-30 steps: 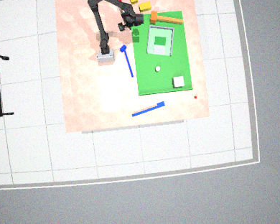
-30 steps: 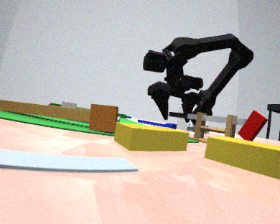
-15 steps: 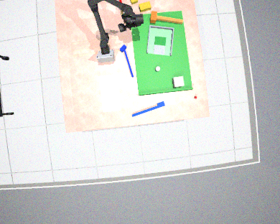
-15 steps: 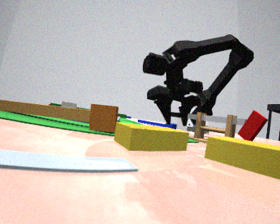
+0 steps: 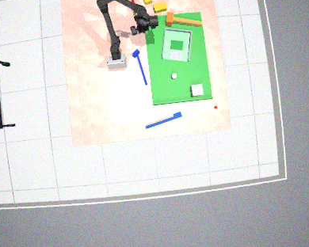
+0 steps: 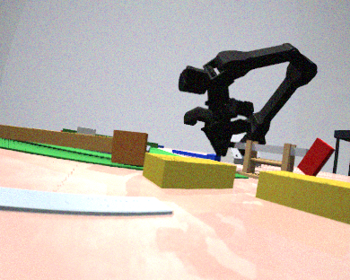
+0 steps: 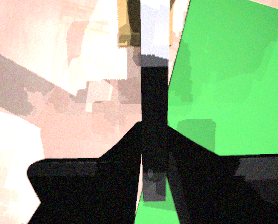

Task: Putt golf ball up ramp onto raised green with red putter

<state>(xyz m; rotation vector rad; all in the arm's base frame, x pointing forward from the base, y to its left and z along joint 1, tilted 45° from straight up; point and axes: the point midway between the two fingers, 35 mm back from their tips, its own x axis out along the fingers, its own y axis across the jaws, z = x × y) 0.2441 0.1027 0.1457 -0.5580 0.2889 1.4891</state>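
My gripper tip is 110 mm to the right of the red putter, 30 mm below it and 20 mm past it. Round my gripper tip: pale blue strip 400 mm ahead, 280 mm to the left, 30 mm below; green mat 260 mm to the right, 230 mm ahead, 30 mm below; white golf ball 410 mm to the right, 160 mm ahead, 10 mm below.
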